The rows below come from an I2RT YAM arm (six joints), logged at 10 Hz.
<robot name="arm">
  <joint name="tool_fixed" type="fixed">
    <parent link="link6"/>
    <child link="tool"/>
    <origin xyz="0 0 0" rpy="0 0 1.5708"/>
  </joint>
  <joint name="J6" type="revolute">
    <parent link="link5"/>
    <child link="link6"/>
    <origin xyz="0.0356 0 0.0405" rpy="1.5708 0 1.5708"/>
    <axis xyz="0 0 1"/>
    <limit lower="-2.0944" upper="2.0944"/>
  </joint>
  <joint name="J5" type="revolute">
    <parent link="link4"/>
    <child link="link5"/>
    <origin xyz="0.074 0.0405 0.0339" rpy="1.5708 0 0"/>
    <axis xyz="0 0 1"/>
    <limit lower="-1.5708" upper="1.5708"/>
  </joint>
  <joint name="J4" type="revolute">
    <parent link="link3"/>
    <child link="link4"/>
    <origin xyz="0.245 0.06 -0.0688"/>
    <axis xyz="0 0 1"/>
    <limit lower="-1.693" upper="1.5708"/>
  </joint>
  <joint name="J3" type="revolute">
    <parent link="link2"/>
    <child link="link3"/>
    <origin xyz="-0.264 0 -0.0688" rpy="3.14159 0 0"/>
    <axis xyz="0 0 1"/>
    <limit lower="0" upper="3.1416"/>
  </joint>
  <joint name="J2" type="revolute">
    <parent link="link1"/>
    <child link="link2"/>
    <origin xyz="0.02 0.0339 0.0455" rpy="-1.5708 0 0"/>
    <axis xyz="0 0 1"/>
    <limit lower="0" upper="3.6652"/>
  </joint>
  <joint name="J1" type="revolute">
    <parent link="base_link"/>
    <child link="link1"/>
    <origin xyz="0 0 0.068"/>
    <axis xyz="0 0 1"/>
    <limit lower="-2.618" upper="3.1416"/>
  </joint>
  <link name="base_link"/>
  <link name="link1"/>
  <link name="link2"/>
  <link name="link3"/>
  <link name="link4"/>
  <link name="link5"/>
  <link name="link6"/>
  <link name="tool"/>
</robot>
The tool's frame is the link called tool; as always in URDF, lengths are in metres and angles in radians.
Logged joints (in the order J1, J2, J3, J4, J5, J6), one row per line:
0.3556, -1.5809, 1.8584, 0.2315, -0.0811, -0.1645
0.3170, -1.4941, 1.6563, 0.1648, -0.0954, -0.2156
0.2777, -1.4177, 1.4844, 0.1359, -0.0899, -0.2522
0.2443, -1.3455, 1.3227, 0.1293, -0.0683, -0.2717
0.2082, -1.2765, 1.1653, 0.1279, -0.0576, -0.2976
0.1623, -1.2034, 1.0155, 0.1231, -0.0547, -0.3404
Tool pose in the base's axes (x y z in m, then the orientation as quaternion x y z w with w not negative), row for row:
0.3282, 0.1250, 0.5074, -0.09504, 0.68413, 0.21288, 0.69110
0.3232, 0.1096, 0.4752, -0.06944, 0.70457, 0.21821, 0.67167
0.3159, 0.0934, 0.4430, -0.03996, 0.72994, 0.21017, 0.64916
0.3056, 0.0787, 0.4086, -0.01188, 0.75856, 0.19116, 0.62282
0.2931, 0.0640, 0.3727, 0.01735, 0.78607, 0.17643, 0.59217
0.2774, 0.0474, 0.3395, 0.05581, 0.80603, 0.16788, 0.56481
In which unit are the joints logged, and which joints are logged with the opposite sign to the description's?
The joints are logged in radians. Opposite sign: J2, J4, J6.
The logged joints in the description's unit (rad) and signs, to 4 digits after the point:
0.3556, 1.5809, 1.8584, -0.2315, -0.0811, 0.1645
0.3170, 1.4941, 1.6563, -0.1648, -0.0954, 0.2156
0.2777, 1.4177, 1.4844, -0.1359, -0.0899, 0.2522
0.2443, 1.3455, 1.3227, -0.1293, -0.0683, 0.2717
0.2082, 1.2765, 1.1653, -0.1279, -0.0576, 0.2976
0.1623, 1.2034, 1.0155, -0.1231, -0.0547, 0.3404

